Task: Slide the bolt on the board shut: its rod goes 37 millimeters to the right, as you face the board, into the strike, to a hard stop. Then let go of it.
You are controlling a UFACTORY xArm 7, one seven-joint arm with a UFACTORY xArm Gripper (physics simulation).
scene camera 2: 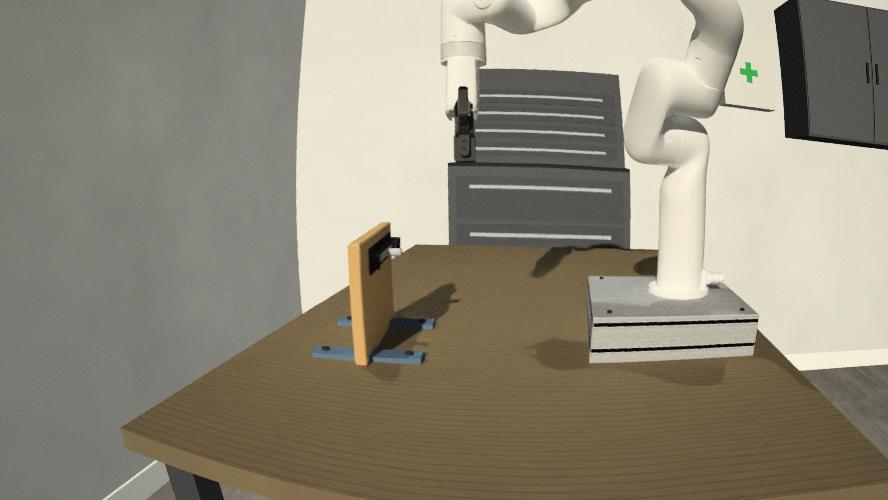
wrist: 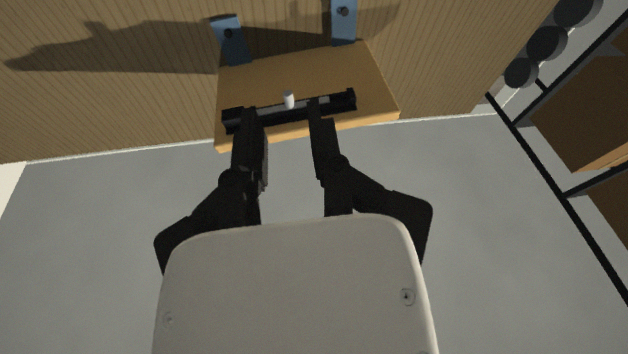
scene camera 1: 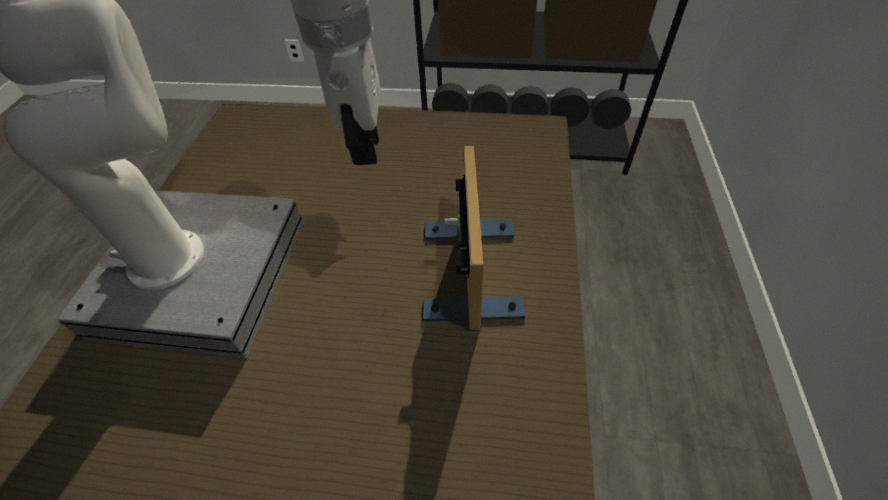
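Where they show: gripper, between the fingertips: [scene camera 2: 464, 161] [wrist: 285, 119] [scene camera 1: 366, 153]; arm's base, origin of its link: [scene camera 2: 678, 291] [scene camera 1: 166, 260].
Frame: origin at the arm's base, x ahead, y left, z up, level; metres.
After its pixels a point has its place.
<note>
The upright wooden board [scene camera 1: 475, 285] {x 0.534, y -0.062, z 0.059 m} [scene camera 2: 375, 310] {x 0.510, y 0.107, z -0.009 m} [wrist: 300, 72] {x 0.513, y 0.074, z -0.011 m} carries a black bolt housing with a grey sliding bar [wrist: 323, 100] {x 0.498, y 0.095, z 0.074 m}. A pale knob [scene camera 1: 451, 221] {x 0.491, y 0.045, z 0.077 m} [scene camera 2: 394, 252] {x 0.490, y 0.054, z 0.072 m} [wrist: 288, 99] {x 0.486, y 0.047, z 0.078 m} sticks out from the bar. In the wrist view, the black strike block [wrist: 232, 119] {x 0.505, y -0.030, z 0.082 m} is at the housing's left end; a finger hides where the rod meets it. My gripper [scene camera 1: 364, 156] {x 0.380, y 0.039, z 0.212 m} [scene camera 2: 464, 154] {x 0.380, y 0.039, z 0.212 m} [wrist: 285, 119] {x 0.380, y 0.039, z 0.212 m} is open partway, with nothing between the fingers. It hangs above and away from the board, on the knob's side. The fingers overlap the bolt in the wrist view but stand apart from it.
Two blue feet [scene camera 1: 502, 308] {x 0.579, y -0.021, z -0.062 m} [scene camera 1: 497, 229] {x 0.569, y 0.157, z -0.062 m} [scene camera 2: 397, 356] {x 0.463, y 0.165, z -0.062 m} [scene camera 2: 413, 323] {x 0.479, y -0.013, z -0.062 m} hold the board on the wooden table [scene camera 1: 347, 397] {x 0.348, y -0.189, z -0.070 m} [scene camera 2: 528, 428] {x 0.262, y 0.379, z -0.070 m}. The arm's grey base block [scene camera 1: 205, 260] {x 0.070, y 0.003, z 0.000 m} [scene camera 2: 671, 338] {x 0.047, y 0.165, z -0.034 m} stands on the robot's side. A black shelf rack [scene camera 1: 540, 63] and grey drawer cabinets [scene camera 2: 537, 211] stand beyond the table.
</note>
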